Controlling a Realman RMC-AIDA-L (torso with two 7-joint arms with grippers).
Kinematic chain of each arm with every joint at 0, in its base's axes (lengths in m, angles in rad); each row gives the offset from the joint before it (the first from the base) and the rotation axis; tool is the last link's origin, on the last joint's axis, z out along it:
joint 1: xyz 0 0 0.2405 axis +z
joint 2: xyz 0 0 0 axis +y
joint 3: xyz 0 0 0.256 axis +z
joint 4: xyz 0 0 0 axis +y
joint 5: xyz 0 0 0.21 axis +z
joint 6: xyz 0 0 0 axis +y
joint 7: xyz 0 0 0.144 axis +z
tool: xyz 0 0 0
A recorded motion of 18 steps. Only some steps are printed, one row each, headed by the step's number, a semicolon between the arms.
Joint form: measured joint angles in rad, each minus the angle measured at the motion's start. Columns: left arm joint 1, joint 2, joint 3, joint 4, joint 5, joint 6, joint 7; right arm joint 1, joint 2, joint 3, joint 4, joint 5, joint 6, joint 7.
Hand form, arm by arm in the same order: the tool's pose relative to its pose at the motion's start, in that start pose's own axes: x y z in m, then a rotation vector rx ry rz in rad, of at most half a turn. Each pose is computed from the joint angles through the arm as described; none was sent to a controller.
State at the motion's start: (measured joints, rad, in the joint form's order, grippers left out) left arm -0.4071 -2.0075 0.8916 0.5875 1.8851 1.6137 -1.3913; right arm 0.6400 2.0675 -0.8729 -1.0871 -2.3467 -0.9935 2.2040
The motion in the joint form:
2: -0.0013 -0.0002 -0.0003 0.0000 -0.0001 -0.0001 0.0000; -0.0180 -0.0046 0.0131 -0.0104 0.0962 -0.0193 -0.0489
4: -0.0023 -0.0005 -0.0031 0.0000 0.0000 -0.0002 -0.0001; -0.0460 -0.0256 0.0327 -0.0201 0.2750 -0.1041 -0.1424
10: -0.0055 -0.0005 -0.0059 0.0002 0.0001 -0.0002 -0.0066; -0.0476 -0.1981 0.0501 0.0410 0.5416 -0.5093 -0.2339
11: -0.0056 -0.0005 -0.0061 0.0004 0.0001 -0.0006 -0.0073; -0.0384 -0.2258 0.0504 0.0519 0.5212 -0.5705 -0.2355
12: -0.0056 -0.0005 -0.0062 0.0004 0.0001 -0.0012 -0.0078; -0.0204 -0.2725 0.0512 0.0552 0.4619 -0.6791 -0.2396
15: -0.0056 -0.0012 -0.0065 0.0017 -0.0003 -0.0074 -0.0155; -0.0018 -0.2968 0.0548 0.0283 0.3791 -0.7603 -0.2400
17: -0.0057 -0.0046 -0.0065 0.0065 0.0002 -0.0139 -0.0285; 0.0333 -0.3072 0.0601 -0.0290 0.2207 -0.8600 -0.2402
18: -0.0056 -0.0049 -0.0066 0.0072 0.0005 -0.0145 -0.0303; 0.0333 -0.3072 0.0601 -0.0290 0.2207 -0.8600 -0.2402
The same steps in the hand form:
2: 0.0005 -0.0001 0.0003 -0.0004 0.0004 0.0010; -0.0038 0.0006 -0.0064 -0.0398 -0.0583 0.0151
4: 0.0010 -0.0004 0.0003 0.0008 0.0025 0.0013; -0.0108 0.0045 -0.0210 -0.1467 -0.1502 0.0193
10: 0.0023 -0.0010 0.0005 0.0013 0.0045 -0.0025; -0.0267 0.0064 -0.0730 -0.4935 -0.1698 -0.0759
11: 0.0024 -0.0011 0.0005 0.0018 0.0046 -0.0030; -0.0253 0.0049 -0.0789 -0.5252 -0.1223 -0.1068
12: 0.0024 -0.0012 0.0005 0.0025 0.0045 -0.0035; -0.0231 0.0014 -0.0904 -0.5663 -0.0221 -0.1755
15: 0.0025 -0.0021 0.0007 0.0087 0.0044 -0.0103; -0.0226 -0.0006 -0.0988 -0.5743 0.0747 -0.2455
17: 0.0030 -0.0027 0.0017 0.0139 0.0045 -0.0200; -0.0218 -0.0018 -0.1062 -0.5542 0.2287 -0.3419
18: 0.0031 -0.0027 0.0018 0.0146 0.0043 -0.0213; -0.0218 -0.0018 -0.1062 -0.5542 0.2287 -0.3419

